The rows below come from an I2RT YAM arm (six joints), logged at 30 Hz.
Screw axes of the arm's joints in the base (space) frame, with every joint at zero. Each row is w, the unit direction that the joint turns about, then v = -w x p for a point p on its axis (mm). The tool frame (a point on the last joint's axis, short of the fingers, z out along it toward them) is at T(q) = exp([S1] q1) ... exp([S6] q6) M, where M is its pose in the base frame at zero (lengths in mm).
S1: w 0 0 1 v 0 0 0
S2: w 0 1 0 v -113.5 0 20
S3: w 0 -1 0 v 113.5 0 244
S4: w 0 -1 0 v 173.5 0 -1
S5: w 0 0 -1 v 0 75 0
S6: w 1 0 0 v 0 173.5 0
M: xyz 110.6 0 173.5 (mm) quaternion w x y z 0.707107 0 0.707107 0
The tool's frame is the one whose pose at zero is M.
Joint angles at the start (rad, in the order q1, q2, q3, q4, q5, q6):
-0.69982, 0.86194, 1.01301, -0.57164, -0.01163, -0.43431
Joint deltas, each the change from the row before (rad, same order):
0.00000, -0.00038, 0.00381, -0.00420, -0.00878, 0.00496
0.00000, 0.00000, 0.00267, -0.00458, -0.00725, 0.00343
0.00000, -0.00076, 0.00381, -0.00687, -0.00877, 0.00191
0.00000, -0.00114, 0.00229, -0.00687, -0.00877, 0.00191
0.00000, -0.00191, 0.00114, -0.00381, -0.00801, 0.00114
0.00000, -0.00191, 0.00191, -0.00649, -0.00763, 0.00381
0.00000, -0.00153, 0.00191, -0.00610, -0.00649, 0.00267
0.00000, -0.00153, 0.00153, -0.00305, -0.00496, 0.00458
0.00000, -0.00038, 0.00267, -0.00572, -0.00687, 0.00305
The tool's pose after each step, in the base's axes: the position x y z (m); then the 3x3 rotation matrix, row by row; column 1 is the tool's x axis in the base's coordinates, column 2 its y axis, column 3 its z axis. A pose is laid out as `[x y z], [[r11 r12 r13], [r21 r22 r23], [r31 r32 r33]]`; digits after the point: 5 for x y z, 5 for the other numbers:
[0.13884 -0.11595 0.36626], [[-0.54611 0.44253 0.71129], [-0.08426 0.81576 -0.57222], [-0.83347 -0.37243 -0.40820]]
[0.13873 -0.11553 0.36669], [[-0.54367 0.43915 0.71524], [-0.08214 0.82026 -0.56607], [-0.83527 -0.36650 -0.40988]]
[0.13839 -0.11483 0.36740], [[-0.54171 0.43381 0.71997], [-0.08136 0.82545 -0.55859], [-0.83662 -0.36117 -0.41186]]
[0.13803 -0.11411 0.36766], [[-0.54049 0.42813 0.72428], [-0.07993 0.83083 -0.55076], [-0.83755 -0.35557 -0.41484]]
[0.13765 -0.11342 0.36796], [[-0.53811 0.42323 0.72891], [-0.08036 0.83510 -0.54420], [-0.83903 -0.35142 -0.41536]]
[0.13713 -0.11263 0.36826], [[-0.53595 0.41947 0.73267], [-0.07740 0.83976 -0.53741], [-0.84069 -0.34474 -0.41761]]
[0.13668 -0.11195 0.36853], [[-0.53462 0.41584 0.73570], [-0.07512 0.84373 -0.53149], [-0.84174 -0.33941 -0.41984]]
[0.13631 -0.11141 0.36897], [[-0.53125 0.41494 0.73865], [-0.07230 0.84647 -0.52751], [-0.84412 -0.33365 -0.41969]]
[0.13606 -0.11088 0.36935], [[-0.52970 0.41121 0.74184], [-0.06969 0.85056 -0.52124], [-0.84532 -0.32780 -0.42188]]

